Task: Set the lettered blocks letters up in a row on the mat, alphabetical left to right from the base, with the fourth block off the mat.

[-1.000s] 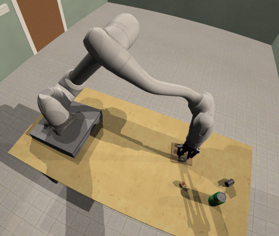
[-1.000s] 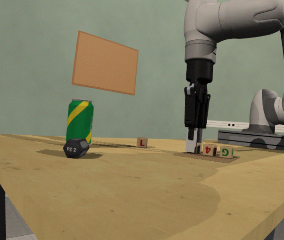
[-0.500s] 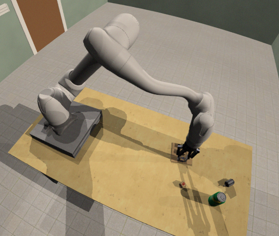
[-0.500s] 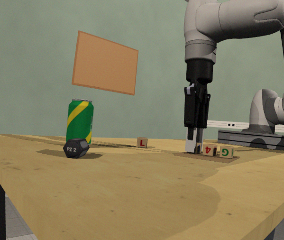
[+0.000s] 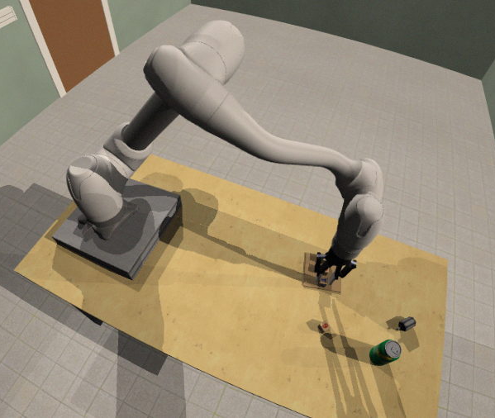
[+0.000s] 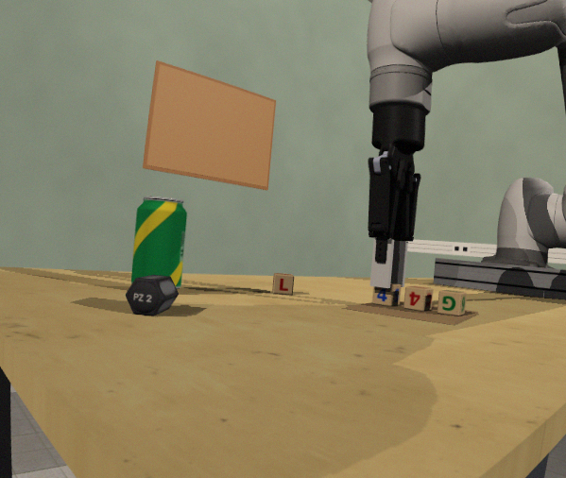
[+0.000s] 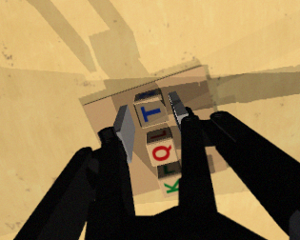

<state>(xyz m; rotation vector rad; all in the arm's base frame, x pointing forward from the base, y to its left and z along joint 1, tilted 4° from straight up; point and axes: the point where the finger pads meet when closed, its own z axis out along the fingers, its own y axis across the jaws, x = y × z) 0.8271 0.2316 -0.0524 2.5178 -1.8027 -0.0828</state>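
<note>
Right now the T block is 40 mm below my hand. The rest, counted from my hand: yellow can: 280 mm ahead, 140 mm to the right; brown mat: 60 mm below, 50 mm to the left, 10 mm behind.
</note>
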